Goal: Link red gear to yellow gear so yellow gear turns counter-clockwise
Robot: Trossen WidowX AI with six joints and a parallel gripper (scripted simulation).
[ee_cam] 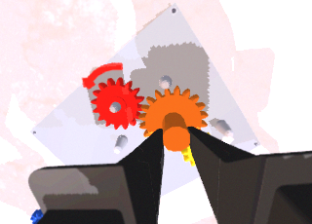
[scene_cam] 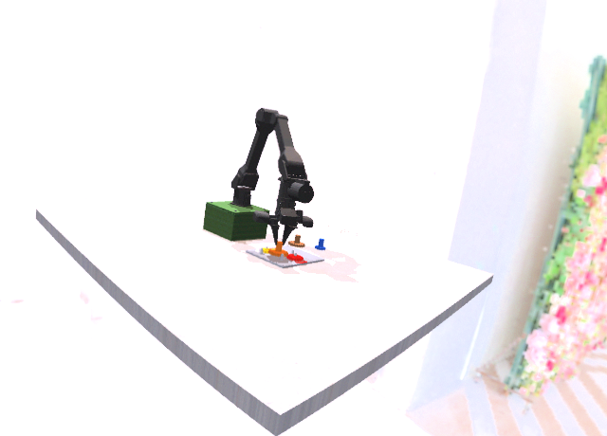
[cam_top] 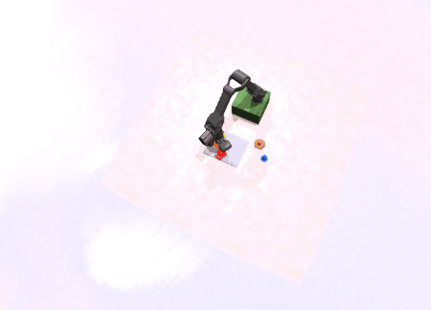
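My gripper tip is 1 cm above the orange gear. The rest, counted from my gripper tip: yellow gear: 5 cm behind, 3 cm below, 1 cm to the left; brown gear: 23 cm to the left, 6 cm behind, 3 cm below; red gear: 5 cm ahead, 3 cm to the left, 3 cm below.
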